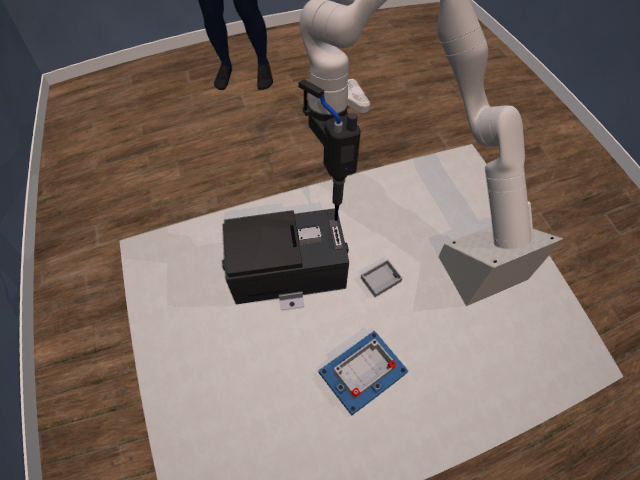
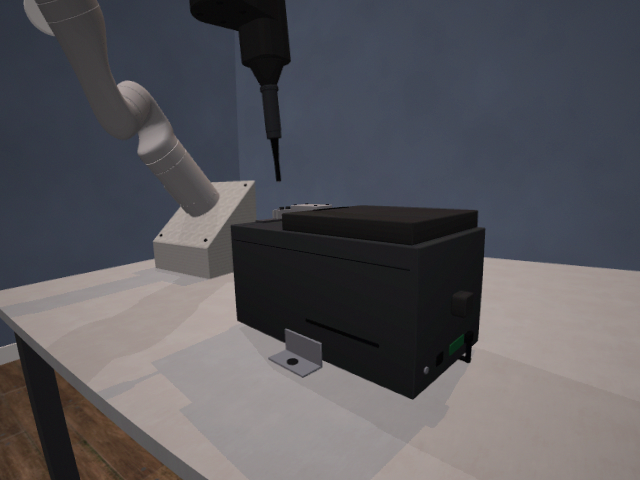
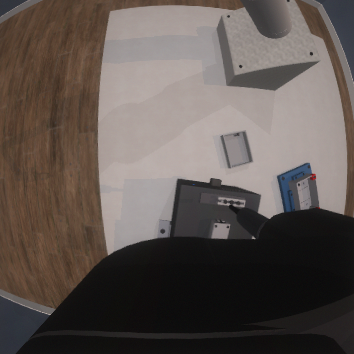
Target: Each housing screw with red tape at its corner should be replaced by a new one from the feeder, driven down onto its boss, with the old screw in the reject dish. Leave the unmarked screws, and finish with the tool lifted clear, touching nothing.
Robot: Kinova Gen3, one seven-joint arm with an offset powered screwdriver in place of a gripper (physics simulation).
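Places are measured from the arm's base along level axes (x left, y ahead, z down), in centimetres.
Where they show: hand at its tool point: (image 1: 335,220) (image 2: 278,182) (image 3: 230,206); arm's base at its link origin: (image 1: 512,241) (image 2: 204,203) (image 3: 273,24).
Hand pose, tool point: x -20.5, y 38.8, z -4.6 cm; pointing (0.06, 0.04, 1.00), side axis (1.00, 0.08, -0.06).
Note:
Things, the pixels of their top centre, and the offset from my tool point. "spot": a spot on its surface instead.
- black screwdriver at its top centre: (image 3: 245,216) (image 2: 275,138) (image 1: 337,202) dy -0.1, dx -0.2, dz -6.4 cm
- black feeder at its top centre: (image 2: 346,205) (image 3: 212,267) (image 1: 282,236) dy +12.1, dx -2.8, dz +3.0 cm
- light strip at a spot on its surface: (image 3: 242,202) (image 1: 338,245) spot: dy +0.9, dx +3.9, dz +4.4 cm
- pale housing at its top centre: (image 1: 365,366) (image 3: 309,197) dy +6.1, dx +29.9, dz +14.6 cm
- blue fixture at its top centre: (image 1: 364,369) (image 3: 303,196) dy +6.1, dx +29.9, dz +17.2 cm
- grey reject dish at its top centre: (image 3: 238,148) (image 1: 382,276) dy -9.3, dx +9.6, dz +18.0 cm
- raised dark lid at a spot on its surface: (image 2: 361,227) spot: dy +18.1, dx -12.1, dz +4.4 cm
- small white plate at a spot on its surface: (image 3: 220,230) (image 1: 314,232) spot: dy +4.9, dx -0.9, dz +3.1 cm
The black screwdriver (image 1: 336,219) (image 2: 278,180) (image 3: 231,206) points down above the feeder's outlet end, its tip apart from the feeder; no screw shows on the bit. The black feeder (image 1: 286,281) (image 2: 325,284) (image 3: 192,210) has a light strip (image 1: 337,235) (image 3: 242,202) with several dark screws or holes. The pale housing (image 1: 366,364) (image 3: 304,192) sits on a blue fixture (image 1: 353,404) (image 3: 283,182). Red tape marks (image 1: 391,364) (image 1: 355,392) are at two corners; whether screws are in them is too small to tell. The grey reject dish (image 1: 375,292) (image 3: 230,156) holds a small dark thing, perhaps a screw.
The arm's angled base block (image 1: 485,273) (image 2: 222,258) (image 3: 252,75) stands on the table beyond the dish. A raised dark lid (image 1: 261,242) (image 2: 361,227) and a small white plate (image 1: 309,233) (image 3: 220,230) are on the feeder. A metal bracket (image 1: 292,296) (image 2: 305,345) is at its side.

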